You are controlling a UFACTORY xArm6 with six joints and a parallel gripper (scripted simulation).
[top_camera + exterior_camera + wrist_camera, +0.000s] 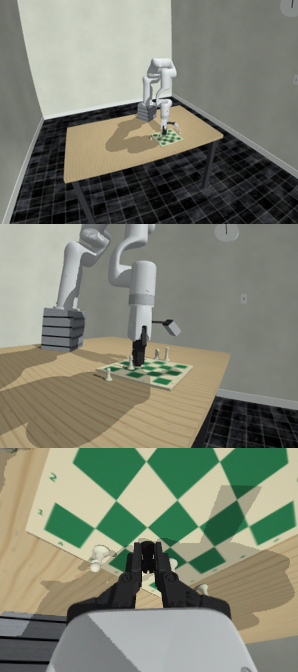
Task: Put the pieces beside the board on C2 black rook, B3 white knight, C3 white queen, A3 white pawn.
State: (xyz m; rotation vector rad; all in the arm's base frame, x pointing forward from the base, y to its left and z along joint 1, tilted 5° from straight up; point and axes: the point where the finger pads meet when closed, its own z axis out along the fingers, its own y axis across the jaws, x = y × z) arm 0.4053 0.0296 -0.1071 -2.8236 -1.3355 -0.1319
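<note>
My hand is 1 cm above the black rook. The rest, counted from my hand: chessboard: 4 cm ahead, 3 cm below; then white knight: 4 cm to the right, 1 cm below.
</note>
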